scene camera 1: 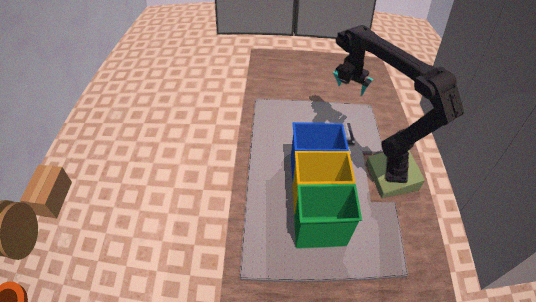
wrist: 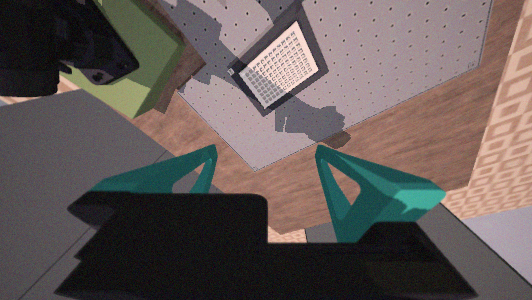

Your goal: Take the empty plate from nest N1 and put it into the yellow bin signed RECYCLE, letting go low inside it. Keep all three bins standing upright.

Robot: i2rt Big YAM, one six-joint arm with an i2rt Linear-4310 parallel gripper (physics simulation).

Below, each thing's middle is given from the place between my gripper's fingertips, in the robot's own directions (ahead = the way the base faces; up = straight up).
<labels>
The white plate [wrist: 287, 62] is 20 cm below my hand, 3 cm to the left of it and 3 cm ahead of it. Also, from my hand: blue bin [scene camera 1: 306, 136] (24 cm to the left, 13 cm below, 8 cm ahead); yellow bin [scene camera 1: 311, 167] (37 cm to the left, 13 cm below, 5 cm ahead); dark nest [wrist: 278, 29] (21 cm below, 3 cm to the left, 3 cm ahead).
</labels>
